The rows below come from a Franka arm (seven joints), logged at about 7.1 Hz.
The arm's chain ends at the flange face. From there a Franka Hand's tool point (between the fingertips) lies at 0.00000 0.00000 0.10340 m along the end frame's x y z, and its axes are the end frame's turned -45 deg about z.
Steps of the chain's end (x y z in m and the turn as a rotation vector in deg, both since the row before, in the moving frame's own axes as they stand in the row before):
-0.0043, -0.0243, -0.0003, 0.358, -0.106, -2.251
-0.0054, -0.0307, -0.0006, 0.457, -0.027, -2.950
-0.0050, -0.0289, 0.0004, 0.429, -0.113, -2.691
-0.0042, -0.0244, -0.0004, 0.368, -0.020, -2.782
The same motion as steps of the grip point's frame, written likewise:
0.0145, -0.0208, -0.0003, 0.328, 0.178, -2.251
0.0184, -0.0262, -0.0006, 0.342, 0.304, -2.950
0.0173, -0.0247, 0.0004, 0.383, 0.223, -2.691
0.0147, -0.0207, -0.0004, 0.274, 0.246, -2.782

